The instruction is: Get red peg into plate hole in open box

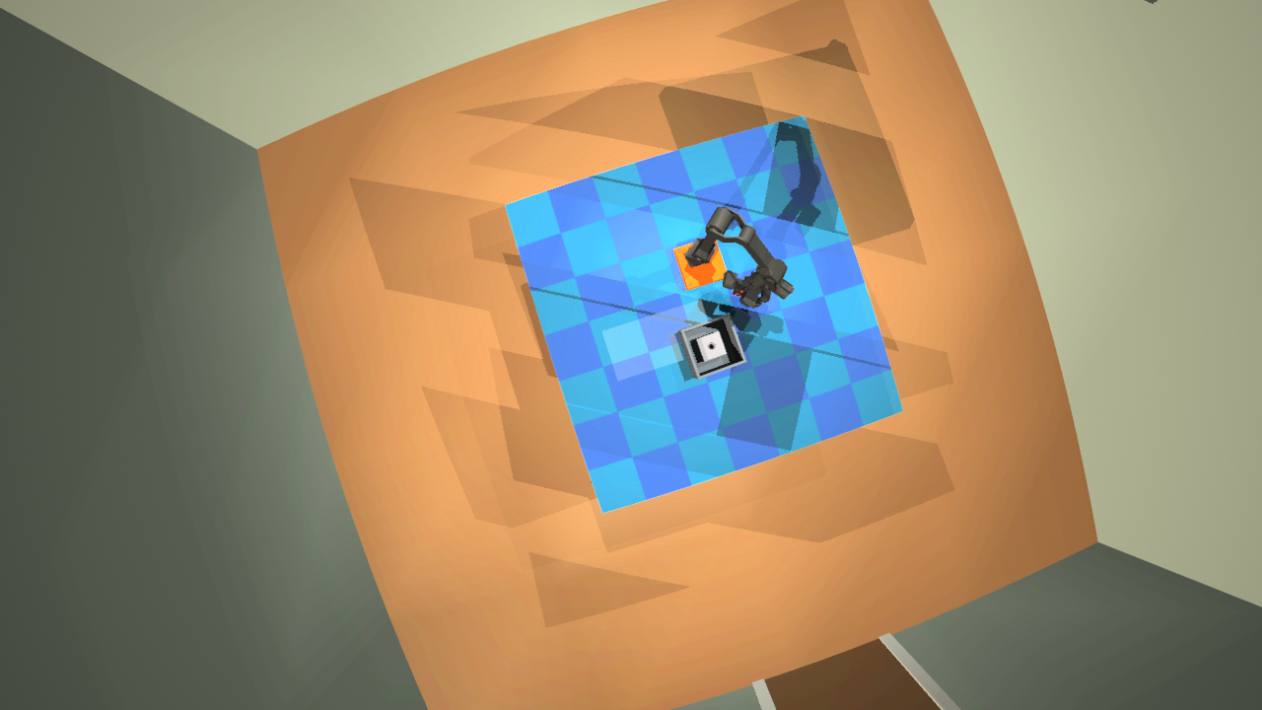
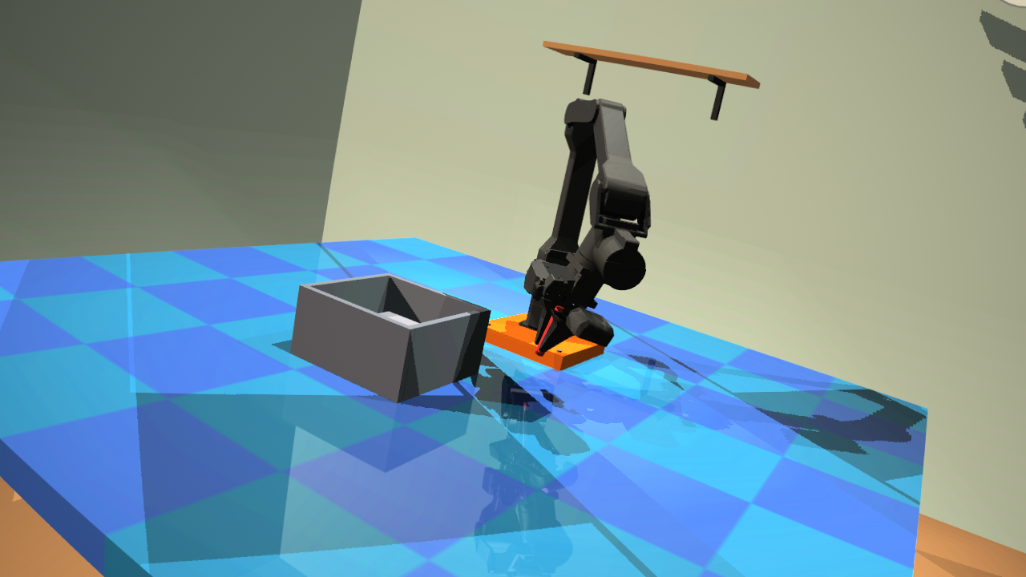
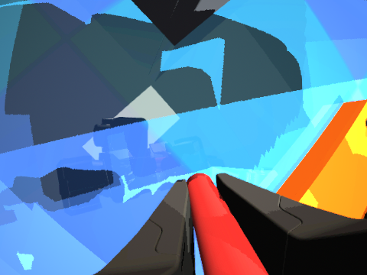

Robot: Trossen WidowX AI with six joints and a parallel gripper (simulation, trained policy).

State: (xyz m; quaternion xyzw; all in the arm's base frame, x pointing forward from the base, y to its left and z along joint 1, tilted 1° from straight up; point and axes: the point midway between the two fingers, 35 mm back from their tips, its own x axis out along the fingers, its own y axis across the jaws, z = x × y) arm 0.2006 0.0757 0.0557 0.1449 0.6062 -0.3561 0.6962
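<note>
Right now my gripper tip is 170 mm to the left of the light plate and 130 mm short of it. Round my gripper tip: grey box 170 mm to the right, 130 mm ahead, 20 mm below; then red peg 30 mm above, 10 mm to the left.
</note>
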